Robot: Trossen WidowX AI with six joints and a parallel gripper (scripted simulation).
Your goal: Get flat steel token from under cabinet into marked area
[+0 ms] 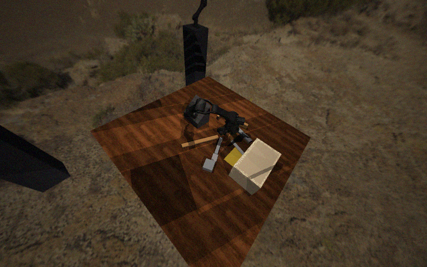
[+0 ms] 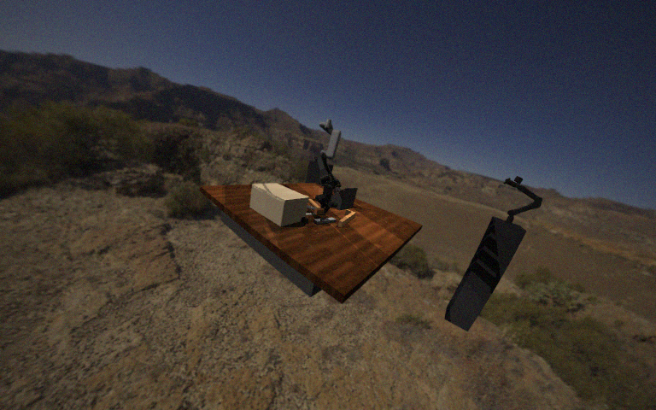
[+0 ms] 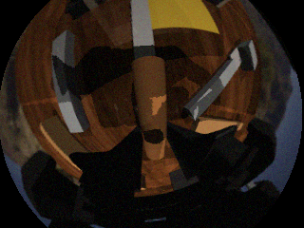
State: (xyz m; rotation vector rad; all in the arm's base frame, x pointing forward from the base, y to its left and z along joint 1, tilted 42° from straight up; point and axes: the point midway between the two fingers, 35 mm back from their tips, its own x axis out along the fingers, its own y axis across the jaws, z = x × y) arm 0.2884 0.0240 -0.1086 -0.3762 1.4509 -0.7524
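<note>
The grey bar is 11 cm ahead of my gripper tip and 10 cm to the left of it. Round my gripper tip: wooden stick: 10 cm behind, 20 cm to the right; grey block: 9 cm ahead, 31 cm to the right, 1 cm above; grey scraper: 5 cm ahead, 18 cm to the right.
</note>
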